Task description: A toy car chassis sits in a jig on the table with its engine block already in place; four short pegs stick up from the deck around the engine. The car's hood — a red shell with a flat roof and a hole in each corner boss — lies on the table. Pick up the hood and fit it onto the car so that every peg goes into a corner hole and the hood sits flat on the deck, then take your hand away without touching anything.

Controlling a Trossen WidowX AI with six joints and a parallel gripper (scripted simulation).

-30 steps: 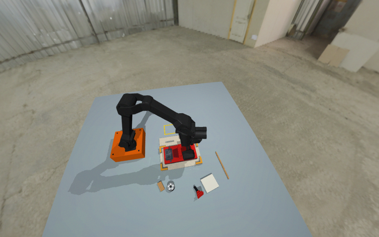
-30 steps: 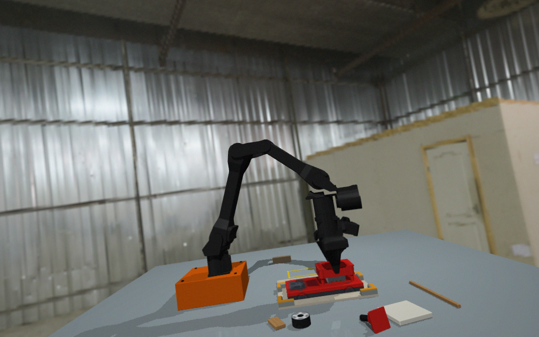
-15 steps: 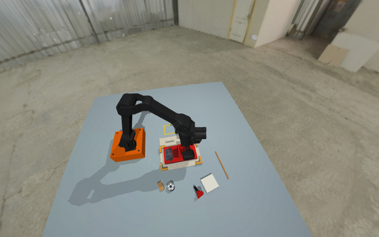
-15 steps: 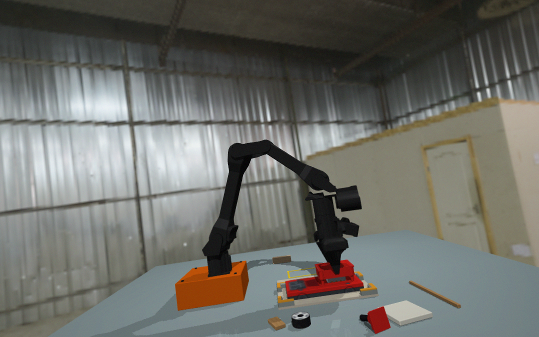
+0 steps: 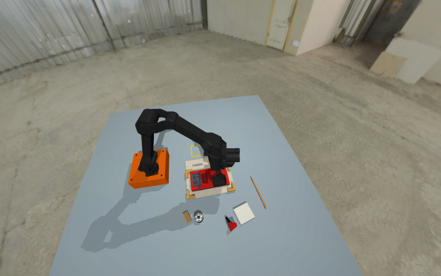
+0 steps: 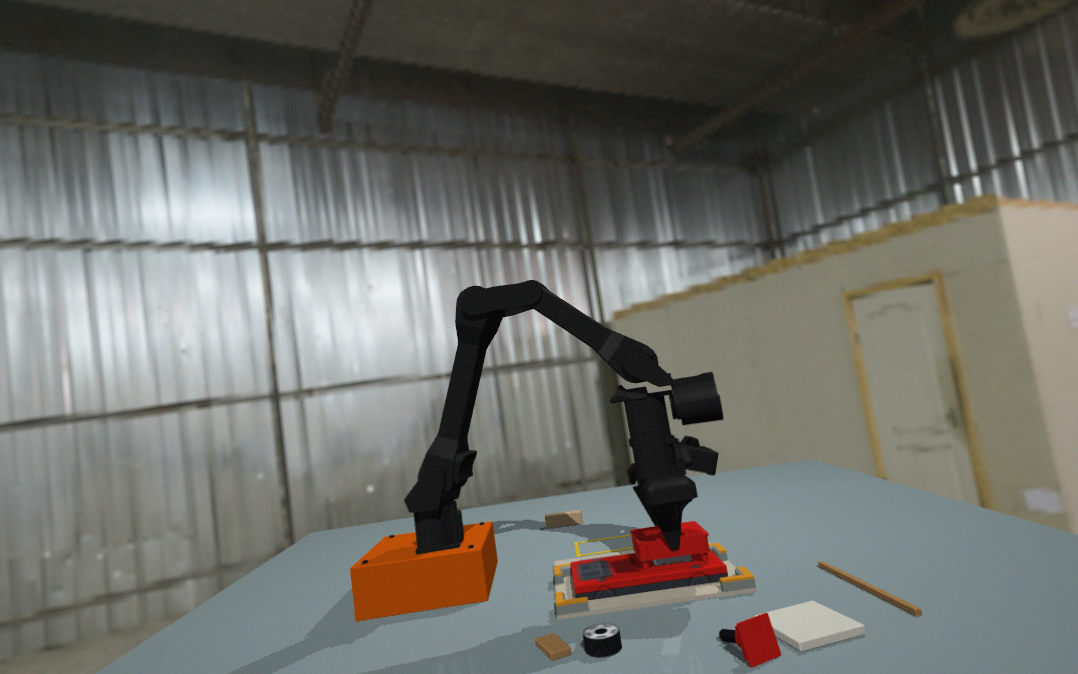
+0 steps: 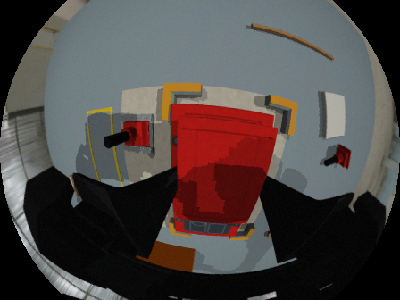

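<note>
Now: gripper tip 1 cm below the red hood. Round my gripper tip: white tile (21 cm to the right, 8 cm ahead, 4 cm below); wooden stick (19 cm ahead, 14 cm to the right, 4 cm below); cream jig (4 cm below, 3 cm behind, 1 cm to the left).
</note>
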